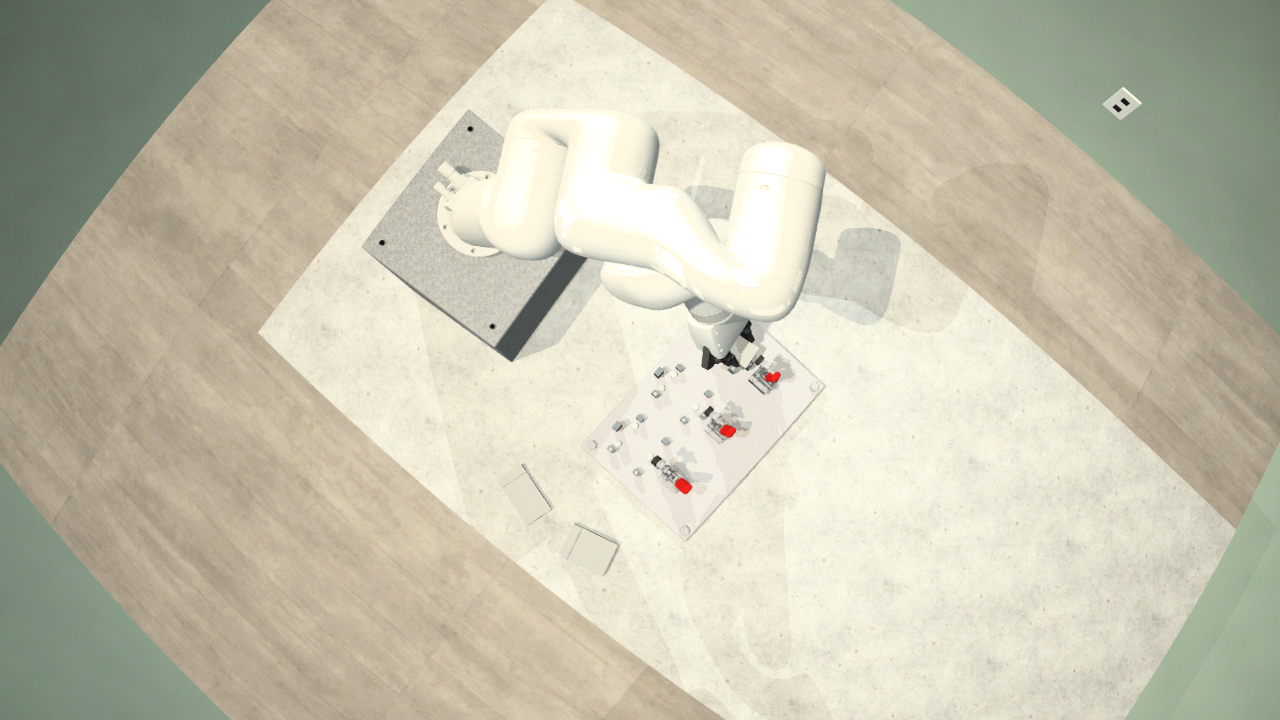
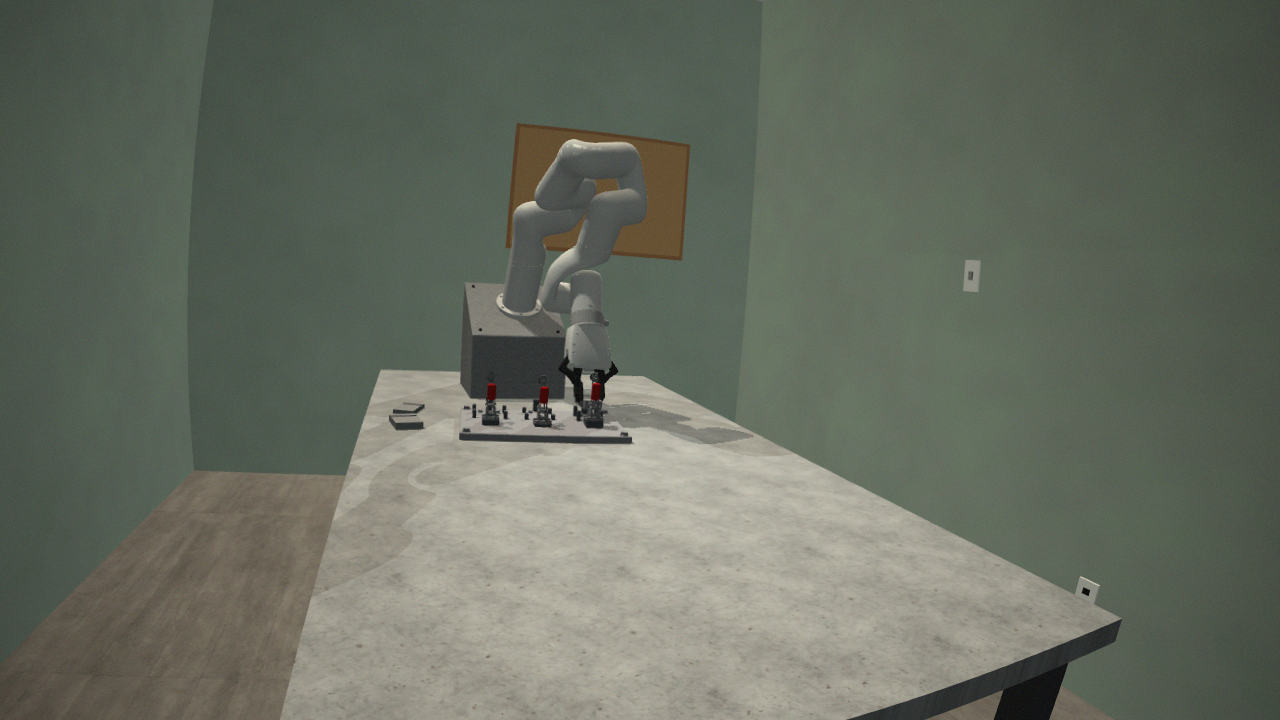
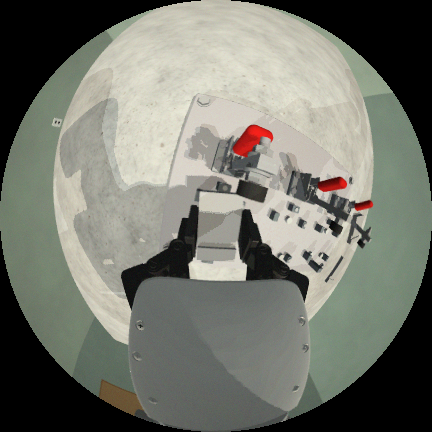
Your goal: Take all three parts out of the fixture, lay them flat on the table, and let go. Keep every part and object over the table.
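Seen in the pictures: gripper, between the fingertips: point(image 1: 738, 350) point(image 2: 589, 401) point(image 3: 218, 217); arm's base, origin of its link: point(image 2: 518, 305).
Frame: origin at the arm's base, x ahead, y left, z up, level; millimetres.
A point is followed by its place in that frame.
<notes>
The third part point(image 1: 750, 354) @(x 437, y 109, z -172 mm) point(image 3: 218, 227) @(x 410, y 104, z -171 mm), a pale block, is between the black fingers of my gripper point(image 1: 739, 354) @(x 417, y 104, z -178 mm) point(image 2: 589, 394) @(x 417, y 104, z -178 mm) point(image 3: 218, 217) @(x 417, y 104, z -178 mm). The gripper is shut on it, over the end of the fixture point(image 1: 738, 456) @(x 524, y -28, z -219 mm) point(image 2: 537, 437) @(x 555, y -38, z -224 mm) point(image 3: 300, 150) @(x 525, y -8, z -219 mm) near one clamp. The part's underside is hidden, so I cannot tell whether it touches the fixture. Two other pale parts lie apart on the table beside the fixture: one part point(image 1: 528, 495) @(x 291, y -292, z -224 mm) point(image 2: 409, 407) @(x 297, y -295, z -224 mm) nearer the robot base, and one part point(image 1: 591, 548) @(x 426, y -296, z -219 mm) point(image 2: 405, 420) @(x 447, y -303, z -219 mm) farther from it.
Three clamps with red handles stand on the fixture: the nearest handle point(image 1: 771, 377) @(x 484, y 93, z -131 mm) point(image 2: 595, 392) @(x 491, y 95, z -144 mm) point(image 3: 252, 140) @(x 483, y 100, z -131 mm), the middle handle point(image 1: 726, 430) @(x 478, y -14, z -145 mm) point(image 2: 543, 394) @(x 486, y -15, z -150 mm) point(image 3: 332, 184) @(x 479, y -6, z -146 mm) and the far handle point(image 1: 682, 485) @(x 476, y -124, z -142 mm) point(image 2: 490, 392) @(x 484, y -126, z -149 mm) point(image 3: 363, 205) @(x 477, y -115, z -145 mm). Several small pegs stand on the plate. The grey base block point(image 1: 447, 268) @(x 14, y -90, z -6 mm) point(image 2: 514, 362) @(x 124, y -22, z -139 mm) is behind.
</notes>
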